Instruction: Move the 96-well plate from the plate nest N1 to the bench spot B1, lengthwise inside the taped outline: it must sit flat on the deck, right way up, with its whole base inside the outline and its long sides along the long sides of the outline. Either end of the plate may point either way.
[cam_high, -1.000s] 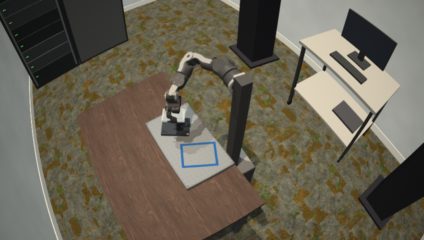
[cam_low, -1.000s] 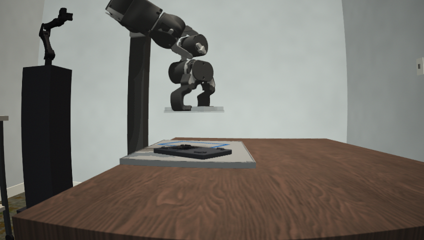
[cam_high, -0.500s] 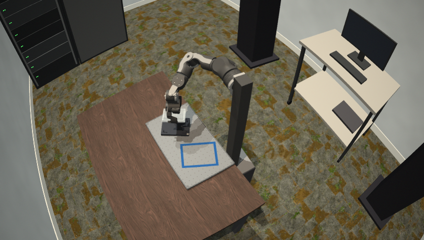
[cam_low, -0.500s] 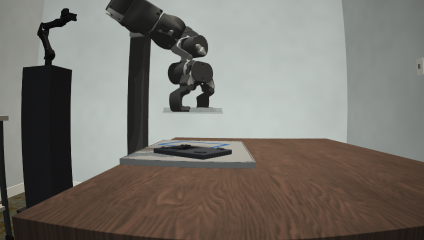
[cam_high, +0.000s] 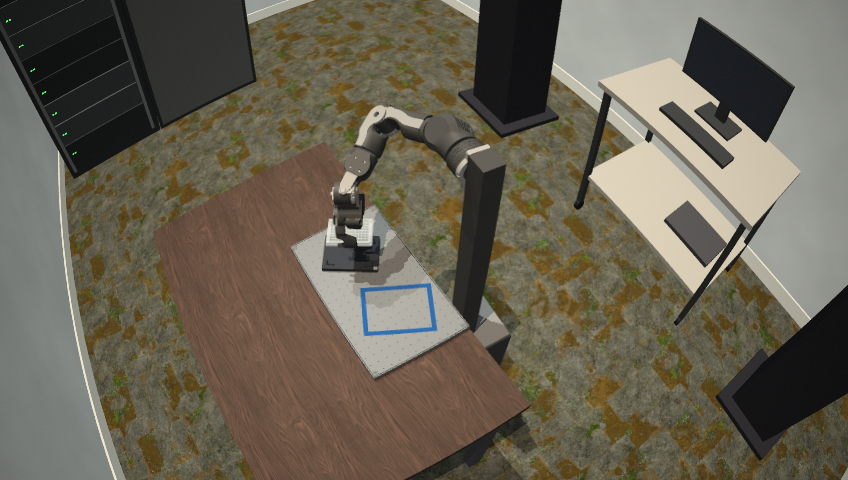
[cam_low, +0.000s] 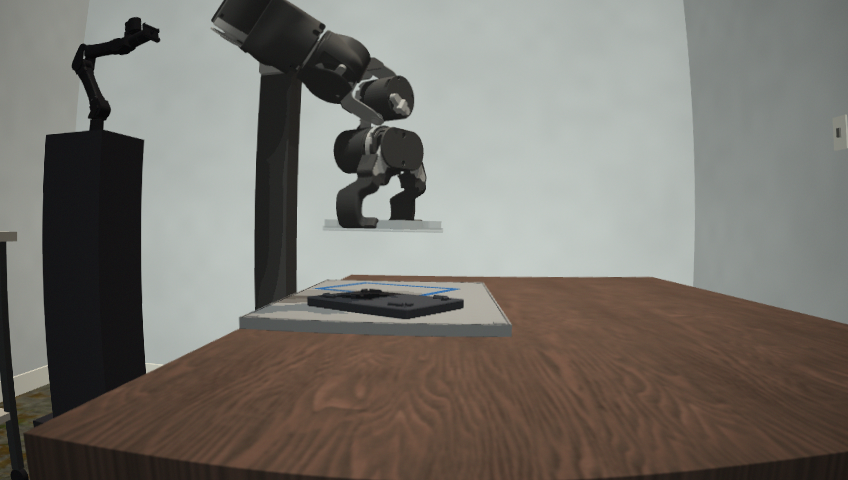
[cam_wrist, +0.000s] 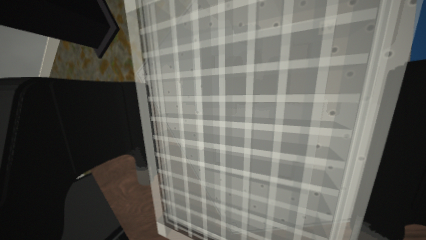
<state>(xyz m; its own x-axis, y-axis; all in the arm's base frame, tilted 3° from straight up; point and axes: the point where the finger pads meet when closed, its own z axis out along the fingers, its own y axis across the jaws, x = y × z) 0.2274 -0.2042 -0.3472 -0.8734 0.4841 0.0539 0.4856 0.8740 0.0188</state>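
Right now the black plate nest N1 is 10 cm below my hand. Round my hand: 96-well plate right at my hand.
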